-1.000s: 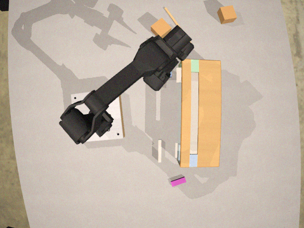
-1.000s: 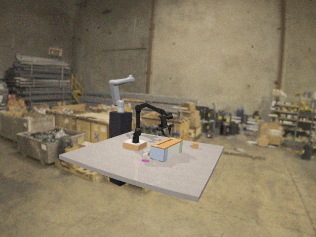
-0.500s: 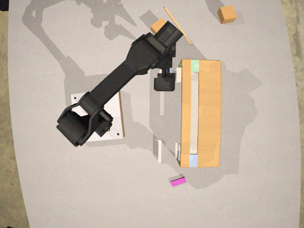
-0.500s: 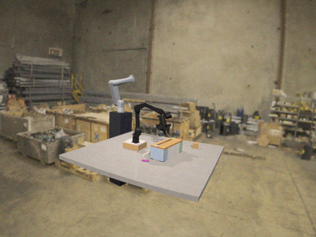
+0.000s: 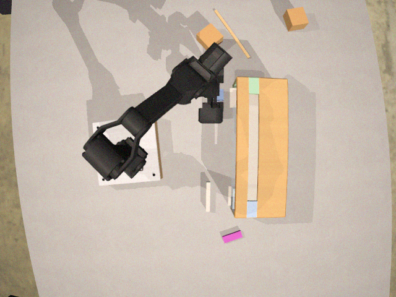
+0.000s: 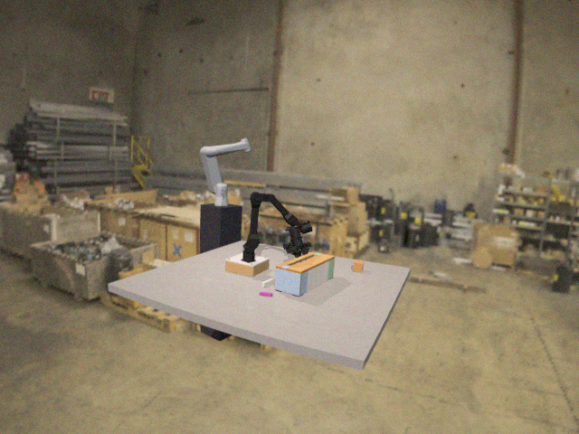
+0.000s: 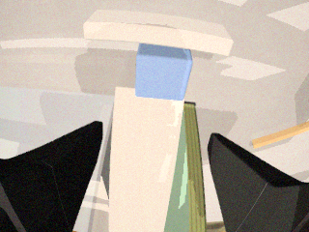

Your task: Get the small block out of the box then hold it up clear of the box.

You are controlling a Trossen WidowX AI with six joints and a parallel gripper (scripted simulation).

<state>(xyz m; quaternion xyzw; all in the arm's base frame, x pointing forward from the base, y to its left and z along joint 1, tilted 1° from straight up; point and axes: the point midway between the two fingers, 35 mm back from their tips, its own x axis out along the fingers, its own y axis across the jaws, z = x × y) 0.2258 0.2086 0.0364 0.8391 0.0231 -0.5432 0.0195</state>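
Now: gripper tip 1 cm past the light-blue block and 5 cm above it. The rest, counted from my gripper tip: thin stick 2 cm ahead, 21 cm to the left, 6 cm below; then box 8 cm ahead, 15 cm to the right.
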